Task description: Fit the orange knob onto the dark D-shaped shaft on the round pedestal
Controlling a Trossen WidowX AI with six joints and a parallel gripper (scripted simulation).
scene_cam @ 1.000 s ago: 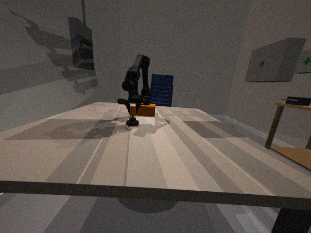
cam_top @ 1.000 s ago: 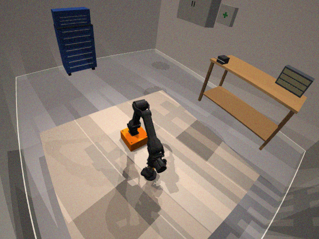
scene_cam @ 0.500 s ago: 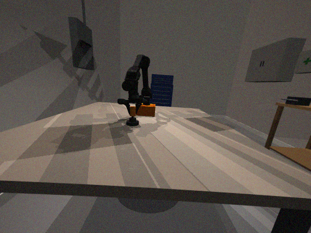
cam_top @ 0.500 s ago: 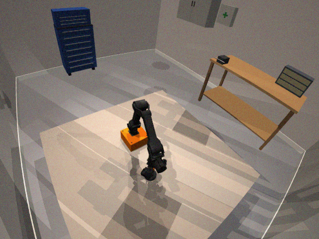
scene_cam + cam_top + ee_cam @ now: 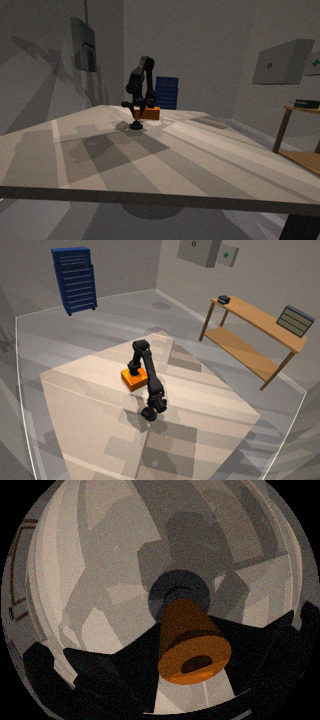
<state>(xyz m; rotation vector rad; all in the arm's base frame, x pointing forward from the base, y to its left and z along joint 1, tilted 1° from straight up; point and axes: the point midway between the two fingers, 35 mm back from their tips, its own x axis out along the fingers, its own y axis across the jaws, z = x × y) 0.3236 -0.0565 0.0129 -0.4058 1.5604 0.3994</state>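
Now: the knob 20 mm above my gripper tip. Also, from my gripper tip: dark round pedestal: 10 mm ahead, 40 mm below.
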